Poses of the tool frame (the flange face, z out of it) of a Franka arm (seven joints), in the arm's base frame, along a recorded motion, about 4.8 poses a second.
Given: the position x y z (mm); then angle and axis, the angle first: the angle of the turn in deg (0 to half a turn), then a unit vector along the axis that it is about.
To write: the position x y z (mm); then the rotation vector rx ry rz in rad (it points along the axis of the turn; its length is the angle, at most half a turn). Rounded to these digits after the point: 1 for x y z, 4 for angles.
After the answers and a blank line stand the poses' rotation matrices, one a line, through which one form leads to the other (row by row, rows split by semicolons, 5 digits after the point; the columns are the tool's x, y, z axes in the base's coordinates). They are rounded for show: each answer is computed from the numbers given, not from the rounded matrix.
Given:
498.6 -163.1 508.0 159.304 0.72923 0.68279 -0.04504
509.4 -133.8 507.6 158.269 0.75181 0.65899 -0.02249
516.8 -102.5 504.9 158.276 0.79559 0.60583 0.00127
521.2 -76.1 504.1 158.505 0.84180 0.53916 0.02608
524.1 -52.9 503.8 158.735 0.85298 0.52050 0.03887
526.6 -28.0 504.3 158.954 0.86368 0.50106 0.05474
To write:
498.6 -163.1 508.0 2.0275 1.8984 -0.1252
509.4 -133.8 507.6 2.0767 1.8203 -0.0621
516.8 -102.5 504.9 2.1978 1.6736 0.0035
521.2 -76.1 504.1 2.3288 1.4915 0.0721
524.1 -52.9 503.8 2.3631 1.4420 0.1077
526.6 -28.0 504.3 2.3961 1.3901 0.1519

0.09376 0.97960 0.17773; 0.94777 -0.03316 -0.31724; -0.30487 0.19820 -0.93154
0.16134 0.96400 0.21138; 0.94734 -0.09125 -0.30695; -0.27661 0.24977 -0.92796
0.29200 0.92929 0.22619; 0.93023 -0.22098 -0.29299; -0.22229 0.29596 -0.92897
0.43752 0.86661 0.23994; 0.88572 -0.36928 -0.28131; -0.15518 0.33560 -0.92914
0.47369 0.84362 0.25283; 0.87182 -0.40852 -0.27027; -0.12472 0.34845 -0.92899
0.50883 0.81698 0.27134; 0.85630 -0.44792 -0.25714; -0.08854 0.36319 -0.92750

